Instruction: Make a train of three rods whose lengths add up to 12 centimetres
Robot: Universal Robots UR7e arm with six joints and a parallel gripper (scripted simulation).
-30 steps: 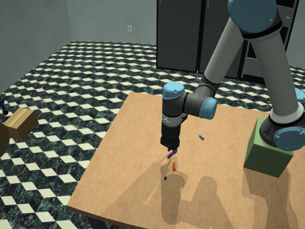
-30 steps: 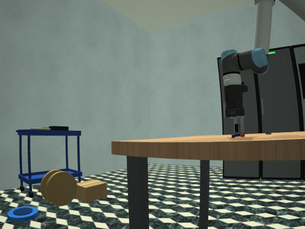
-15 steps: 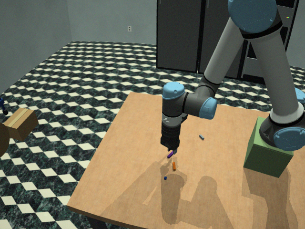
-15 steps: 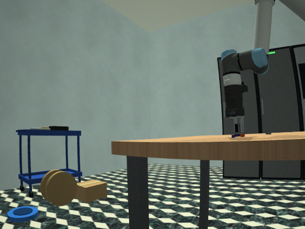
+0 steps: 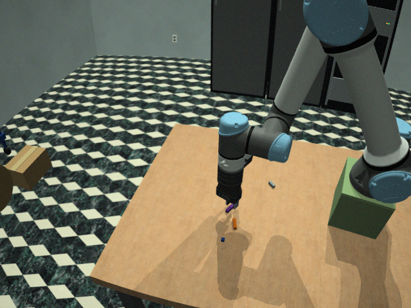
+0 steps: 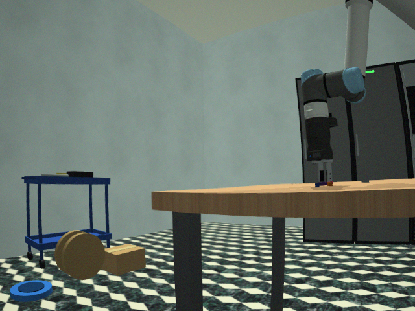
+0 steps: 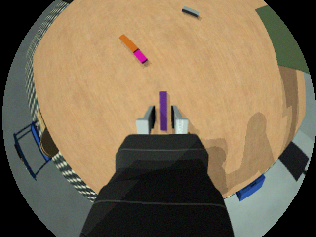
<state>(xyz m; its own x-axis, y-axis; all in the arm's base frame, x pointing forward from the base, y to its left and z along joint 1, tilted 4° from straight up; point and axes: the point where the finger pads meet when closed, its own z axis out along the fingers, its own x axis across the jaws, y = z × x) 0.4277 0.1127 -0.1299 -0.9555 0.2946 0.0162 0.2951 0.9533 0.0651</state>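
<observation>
The purple rod lies 20 mm below my hand. The rest, counted from my hand: magenta rod: 90 mm to the right, 20 mm below; small blue rod: 140 mm to the left, 20 mm below, 20 mm behind; grey rod: 150 mm to the right, 100 mm behind, 20 mm below.
</observation>
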